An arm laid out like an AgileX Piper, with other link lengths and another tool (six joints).
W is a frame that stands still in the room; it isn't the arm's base.
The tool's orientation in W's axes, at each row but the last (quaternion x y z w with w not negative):
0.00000, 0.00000, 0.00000, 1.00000
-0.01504, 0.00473, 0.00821, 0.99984
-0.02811, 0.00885, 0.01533, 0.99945
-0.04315, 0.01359, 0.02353, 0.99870
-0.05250, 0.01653, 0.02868, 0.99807
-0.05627, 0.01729, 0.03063, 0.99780
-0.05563, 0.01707, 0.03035, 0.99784
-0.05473, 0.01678, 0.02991, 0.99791
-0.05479, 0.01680, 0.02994, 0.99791
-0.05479, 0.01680, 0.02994, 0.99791
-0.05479, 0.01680, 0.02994, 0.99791
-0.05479, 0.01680, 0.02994, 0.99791
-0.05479, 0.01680, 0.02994, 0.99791
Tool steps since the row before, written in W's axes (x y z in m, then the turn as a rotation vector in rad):
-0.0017, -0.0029, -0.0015, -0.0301, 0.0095, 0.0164
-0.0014, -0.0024, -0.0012, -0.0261, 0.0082, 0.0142
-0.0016, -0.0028, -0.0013, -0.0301, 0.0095, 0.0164
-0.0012, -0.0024, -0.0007, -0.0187, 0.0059, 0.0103
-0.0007, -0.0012, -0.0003, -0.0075, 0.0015, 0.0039
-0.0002, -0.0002, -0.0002, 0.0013, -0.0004, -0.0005
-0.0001, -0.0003, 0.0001, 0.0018, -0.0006, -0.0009
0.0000, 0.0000, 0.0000, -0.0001, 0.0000, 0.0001
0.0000, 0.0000, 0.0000, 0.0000, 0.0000, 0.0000
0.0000, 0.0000, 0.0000, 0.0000, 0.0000, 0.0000
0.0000, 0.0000, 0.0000, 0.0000, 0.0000, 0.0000
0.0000, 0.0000, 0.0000, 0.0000, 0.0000, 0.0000
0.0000, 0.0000, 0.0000, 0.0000, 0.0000, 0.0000
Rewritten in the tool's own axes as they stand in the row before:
-0.0017, -0.0029, -0.0015, -0.0301, 0.0095, 0.0164
-0.0014, -0.0023, -0.0013, -0.0261, 0.0082, 0.0142
-0.0017, -0.0027, -0.0015, -0.0301, 0.0095, 0.0164
-0.0013, -0.0023, -0.0009, -0.0187, 0.0059, 0.0103
-0.0008, -0.0011, -0.0004, -0.0075, 0.0015, 0.0038
-0.0002, -0.0002, -0.0002, 0.0013, -0.0004, -0.0005
-0.0001, -0.0003, 0.0001, 0.0018, -0.0006, -0.0009
0.0000, 0.0000, 0.0000, -0.0001, 0.0000, 0.0001
0.0000, 0.0000, 0.0000, 0.0000, 0.0000, 0.0000
0.0000, 0.0000, 0.0000, 0.0000, 0.0000, 0.0000
0.0000, 0.0000, 0.0000, 0.0000, 0.0000, 0.0000
0.0000, 0.0000, 0.0000, 0.0000, 0.0000, 0.0000
0.0000, 0.0000, 0.0000, 0.0000, 0.0000, 0.0000

